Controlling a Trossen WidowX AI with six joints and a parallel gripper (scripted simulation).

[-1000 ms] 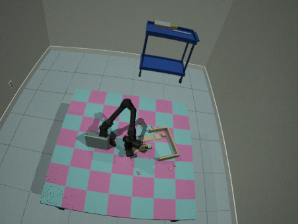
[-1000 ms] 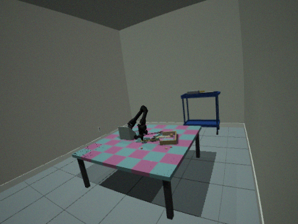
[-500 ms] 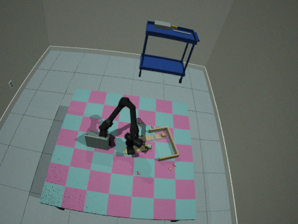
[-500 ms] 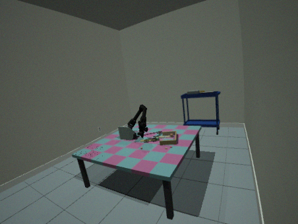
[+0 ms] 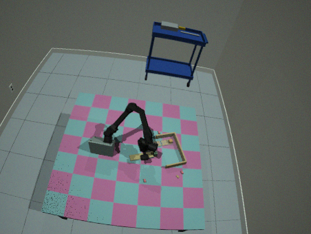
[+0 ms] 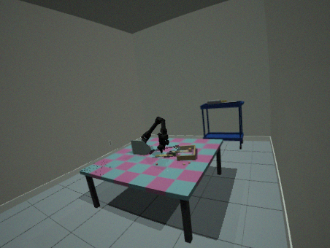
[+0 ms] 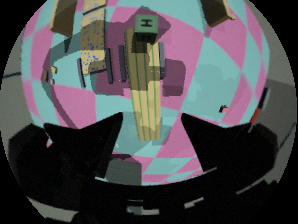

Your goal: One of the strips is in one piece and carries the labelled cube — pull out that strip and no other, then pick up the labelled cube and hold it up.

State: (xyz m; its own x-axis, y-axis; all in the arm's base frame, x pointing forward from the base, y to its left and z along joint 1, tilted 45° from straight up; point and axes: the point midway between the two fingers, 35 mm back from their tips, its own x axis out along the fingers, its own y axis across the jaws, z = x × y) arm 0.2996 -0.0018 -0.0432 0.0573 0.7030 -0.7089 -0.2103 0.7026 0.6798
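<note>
Right now the labelled cube is 120 mm ahead of my gripper tip, 40 mm to the left of it and 30 mm below it.
</note>
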